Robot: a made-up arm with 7 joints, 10 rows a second.
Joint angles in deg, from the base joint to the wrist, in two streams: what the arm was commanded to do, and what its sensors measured. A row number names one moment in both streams.
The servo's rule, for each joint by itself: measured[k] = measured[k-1] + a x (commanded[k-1-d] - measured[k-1]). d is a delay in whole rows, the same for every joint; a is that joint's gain. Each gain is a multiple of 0.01, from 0.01 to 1. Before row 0 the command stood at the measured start. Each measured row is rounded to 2 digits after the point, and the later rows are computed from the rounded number. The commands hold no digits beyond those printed.
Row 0, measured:
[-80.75, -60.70, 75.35, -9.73, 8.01, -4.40, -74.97]
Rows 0 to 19, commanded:
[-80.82, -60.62, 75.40, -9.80, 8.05, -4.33, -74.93]
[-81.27, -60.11, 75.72, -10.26, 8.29, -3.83, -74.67]
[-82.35, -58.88, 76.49, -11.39, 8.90, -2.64, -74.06]
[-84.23, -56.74, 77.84, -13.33, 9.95, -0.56, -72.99]
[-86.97, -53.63, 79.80, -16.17, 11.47, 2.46, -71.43]
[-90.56, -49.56, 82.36, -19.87, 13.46, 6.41, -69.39]
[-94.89, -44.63, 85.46, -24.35, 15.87, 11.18, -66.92]
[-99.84, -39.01, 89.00, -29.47, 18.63, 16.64, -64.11]
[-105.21, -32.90, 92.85, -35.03, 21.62, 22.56, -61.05]
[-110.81, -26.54, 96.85, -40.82, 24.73, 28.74, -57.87]
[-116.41, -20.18, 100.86, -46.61, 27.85, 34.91, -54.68]
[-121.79, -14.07, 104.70, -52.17, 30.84, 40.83, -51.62]
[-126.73, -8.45, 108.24, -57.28, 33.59, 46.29, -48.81]
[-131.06, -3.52, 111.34, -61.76, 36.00, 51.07, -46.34]
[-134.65, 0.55, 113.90, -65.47, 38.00, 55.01, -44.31]
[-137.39, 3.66, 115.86, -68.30, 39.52, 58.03, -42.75]
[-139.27, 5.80, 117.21, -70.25, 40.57, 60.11, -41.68]
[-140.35, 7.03, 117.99, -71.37, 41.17, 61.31, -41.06]
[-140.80, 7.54, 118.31, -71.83, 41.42, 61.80, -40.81]
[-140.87, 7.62, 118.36, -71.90, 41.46, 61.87, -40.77]
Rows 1 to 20, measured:
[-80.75, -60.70, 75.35, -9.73, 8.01, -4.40, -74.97]
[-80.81, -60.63, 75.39, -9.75, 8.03, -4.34, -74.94]
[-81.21, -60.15, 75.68, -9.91, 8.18, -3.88, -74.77]
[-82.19, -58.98, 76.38, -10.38, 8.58, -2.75, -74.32]
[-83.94, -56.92, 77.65, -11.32, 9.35, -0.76, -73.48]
[-86.55, -53.89, 79.52, -12.87, 10.54, 2.17, -72.19]
[-90.00, -49.91, 81.99, -15.11, 12.18, 6.03, -70.43]
[-94.21, -45.05, 85.01, -18.07, 14.25, 10.72, -68.22]
[-99.05, -39.49, 88.48, -21.72, 16.70, 16.11, -65.63]
[-104.35, -33.43, 92.28, -25.98, 19.46, 21.98, -62.74]
[-109.91, -27.09, 96.26, -30.73, 22.41, 28.13, -59.67]
[-115.50, -20.73, 100.26, -35.81, 25.46, 34.30, -56.53]
[-120.91, -14.60, 104.12, -41.05, 28.47, 40.24, -53.44]
[-125.92, -8.94, 107.70, -46.24, 31.34, 45.75, -50.52]
[-130.34, -3.95, 110.87, -51.21, 33.95, 50.59, -47.89]
[-134.05, 0.19, 113.51, -55.77, 36.22, 54.61, -45.63]
[-136.92, 3.38, 115.55, -59.78, 38.07, 57.72, -43.82]
[-138.94, 5.61, 116.99, -63.13, 39.47, 59.89, -42.47]
[-140.15, 6.92, 117.86, -65.77, 40.42, 61.18, -41.58]
[-140.71, 7.49, 118.25, -67.71, 40.98, 61.74, -41.09]
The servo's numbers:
d 1
a 0.86 0.92 0.87 0.32 0.56 0.91 0.63

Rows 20 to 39, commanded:
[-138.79, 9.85, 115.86, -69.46, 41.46, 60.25, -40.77]
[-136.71, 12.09, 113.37, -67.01, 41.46, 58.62, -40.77]
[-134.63, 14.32, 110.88, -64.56, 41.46, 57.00, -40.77]
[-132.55, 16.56, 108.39, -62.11, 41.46, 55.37, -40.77]
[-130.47, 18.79, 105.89, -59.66, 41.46, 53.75, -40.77]
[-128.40, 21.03, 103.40, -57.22, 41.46, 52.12, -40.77]
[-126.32, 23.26, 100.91, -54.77, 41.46, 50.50, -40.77]
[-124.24, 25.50, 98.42, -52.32, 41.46, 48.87, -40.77]
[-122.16, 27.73, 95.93, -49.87, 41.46, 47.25, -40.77]
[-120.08, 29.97, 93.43, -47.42, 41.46, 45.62, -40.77]
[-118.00, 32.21, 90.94, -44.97, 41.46, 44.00, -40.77]
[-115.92, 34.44, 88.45, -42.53, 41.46, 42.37, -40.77]
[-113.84, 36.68, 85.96, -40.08, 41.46, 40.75, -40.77]
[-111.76, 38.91, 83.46, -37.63, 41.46, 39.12, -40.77]
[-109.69, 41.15, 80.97, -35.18, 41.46, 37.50, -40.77]
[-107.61, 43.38, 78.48, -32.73, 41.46, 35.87, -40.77]
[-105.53, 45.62, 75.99, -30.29, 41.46, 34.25, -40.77]
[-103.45, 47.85, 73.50, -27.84, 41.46, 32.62, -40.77]
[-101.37, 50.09, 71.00, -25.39, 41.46, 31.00, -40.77]
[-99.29, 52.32, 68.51, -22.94, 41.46, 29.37, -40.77]
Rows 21 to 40, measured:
[-140.85, 7.61, 118.35, -69.05, 41.25, 61.86, -40.89]
[-139.08, 9.67, 116.18, -69.18, 41.37, 60.39, -40.81]
[-137.04, 11.90, 113.74, -68.49, 41.42, 58.78, -40.78]
[-134.97, 14.13, 111.25, -67.23, 41.44, 57.16, -40.77]
[-132.89, 16.37, 108.76, -65.59, 41.45, 55.53, -40.77]
[-130.81, 18.60, 106.26, -63.69, 41.46, 53.91, -40.77]
[-128.74, 20.84, 103.77, -61.62, 41.46, 52.28, -40.77]
[-126.66, 23.07, 101.28, -59.43, 41.46, 50.66, -40.77]
[-124.58, 25.31, 98.79, -57.15, 41.46, 49.03, -40.77]
[-122.50, 27.54, 96.30, -54.82, 41.46, 47.41, -40.77]
[-120.42, 29.78, 93.80, -52.45, 41.46, 45.78, -40.77]
[-118.34, 32.02, 91.31, -50.06, 41.46, 44.16, -40.77]
[-116.26, 34.25, 88.82, -47.65, 41.46, 42.53, -40.77]
[-114.18, 36.49, 86.33, -45.23, 41.46, 40.91, -40.77]
[-112.10, 38.72, 83.83, -42.80, 41.46, 39.28, -40.77]
[-110.03, 40.96, 81.34, -40.36, 41.46, 37.66, -40.77]
[-107.95, 43.19, 78.85, -37.92, 41.46, 36.03, -40.77]
[-105.87, 45.43, 76.36, -35.48, 41.46, 34.41, -40.77]
[-103.79, 47.66, 73.87, -33.04, 41.46, 32.78, -40.77]
[-101.71, 49.90, 71.37, -30.59, 41.46, 31.16, -40.77]

